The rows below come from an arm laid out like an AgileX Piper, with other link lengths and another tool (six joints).
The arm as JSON. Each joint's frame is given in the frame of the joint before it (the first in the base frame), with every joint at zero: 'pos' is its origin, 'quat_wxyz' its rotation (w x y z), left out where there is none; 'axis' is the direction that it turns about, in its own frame. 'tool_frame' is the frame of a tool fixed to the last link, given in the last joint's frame.
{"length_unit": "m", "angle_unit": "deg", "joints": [
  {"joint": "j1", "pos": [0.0, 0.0, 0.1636], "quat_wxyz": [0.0, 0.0, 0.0, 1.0], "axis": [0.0, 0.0, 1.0]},
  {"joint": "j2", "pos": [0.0, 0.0, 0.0], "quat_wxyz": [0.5, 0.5, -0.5, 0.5], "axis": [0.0, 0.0, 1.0]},
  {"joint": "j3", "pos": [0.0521, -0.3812, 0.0], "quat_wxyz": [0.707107, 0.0, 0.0, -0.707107], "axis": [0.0, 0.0, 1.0]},
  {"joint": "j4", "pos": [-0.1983, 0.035, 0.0], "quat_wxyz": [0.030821, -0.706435, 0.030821, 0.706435], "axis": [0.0, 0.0, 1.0]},
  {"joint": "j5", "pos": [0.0, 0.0, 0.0], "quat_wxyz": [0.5, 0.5, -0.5, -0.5], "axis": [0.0, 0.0, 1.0]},
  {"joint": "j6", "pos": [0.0, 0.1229, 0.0], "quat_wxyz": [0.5, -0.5, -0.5, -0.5], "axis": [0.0, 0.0, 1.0]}
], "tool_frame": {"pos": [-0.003, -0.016, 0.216], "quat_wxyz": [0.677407, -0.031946, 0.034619, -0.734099]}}
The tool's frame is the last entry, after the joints.
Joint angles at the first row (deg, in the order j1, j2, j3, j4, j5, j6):
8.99, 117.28, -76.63, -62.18, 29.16, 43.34
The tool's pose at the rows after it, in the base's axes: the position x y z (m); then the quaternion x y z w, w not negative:
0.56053 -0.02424 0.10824 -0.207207 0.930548 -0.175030 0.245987
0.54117 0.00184 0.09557 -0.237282 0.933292 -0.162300 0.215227
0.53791 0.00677 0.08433 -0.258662 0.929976 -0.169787 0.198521
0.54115 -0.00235 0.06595 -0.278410 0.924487 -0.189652 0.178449
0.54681 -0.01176 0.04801 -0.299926 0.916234 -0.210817 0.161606
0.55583 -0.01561 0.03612 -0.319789 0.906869 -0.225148 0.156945
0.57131 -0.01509 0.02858 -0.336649 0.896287 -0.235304 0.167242
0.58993 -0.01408 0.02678 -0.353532 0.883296 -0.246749 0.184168
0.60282 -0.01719 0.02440 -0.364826 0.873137 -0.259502 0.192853
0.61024 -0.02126 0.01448 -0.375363 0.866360 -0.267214 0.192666
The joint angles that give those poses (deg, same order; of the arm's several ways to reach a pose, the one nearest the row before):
12.82, 117.28, -76.63, -49.98, 33.17, 31.28
15.57, 117.35, -76.63, -44.29, 35.51, 25.18
16.68, 118.70, -76.63, -44.92, 36.29, 24.15
16.73, 121.58, -76.70, -48.46, 36.60, 24.94
16.73, 124.60, -76.70, -52.96, 36.61, 26.44
16.73, 126.83, -76.70, -57.29, 35.85, 28.22
16.60, 128.68, -76.70, -62.96, 34.09, 31.77
16.36, 130.11, -76.80, -69.80, 32.41, 36.16
16.05, 131.46, -76.92, -75.54, 31.91, 39.94
15.57, 133.21, -76.92, -79.99, 31.47, 42.77

